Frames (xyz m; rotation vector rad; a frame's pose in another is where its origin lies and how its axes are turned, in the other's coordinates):
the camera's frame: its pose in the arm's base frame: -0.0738 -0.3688 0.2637 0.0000 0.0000 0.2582
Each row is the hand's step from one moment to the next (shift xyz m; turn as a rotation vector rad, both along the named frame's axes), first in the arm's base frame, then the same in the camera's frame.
Working: the arm's base frame: its pose in the camera's frame: 0.1655 0.3377 -0.2637 0.0000 0.0000 -0.2582

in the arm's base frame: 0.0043 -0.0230 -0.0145 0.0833 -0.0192 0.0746
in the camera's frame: -0.0017 -0.0233 -0.0145 0.0756 -0.0398 0.0746
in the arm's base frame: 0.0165 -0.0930 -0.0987 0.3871 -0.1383 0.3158
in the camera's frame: -0.0078 -0.0941 -0.0987 0.3390 -0.2326 0.3158
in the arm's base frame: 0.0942 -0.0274 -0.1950 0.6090 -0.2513 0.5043
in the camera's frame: 0.0841 -0.0505 -0.1950 0.5246 -0.3985 0.5043
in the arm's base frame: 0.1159 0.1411 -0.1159 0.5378 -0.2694 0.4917
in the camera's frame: 0.1481 0.1068 -0.1159 0.4512 -0.3978 0.4917
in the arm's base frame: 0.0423 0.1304 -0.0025 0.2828 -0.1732 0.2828
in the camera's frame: 0.0742 0.1153 -0.0025 0.2292 -0.2397 0.2828
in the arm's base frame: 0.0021 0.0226 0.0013 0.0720 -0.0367 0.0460
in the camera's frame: 0.0078 0.0213 0.0013 0.0602 -0.0539 0.0460
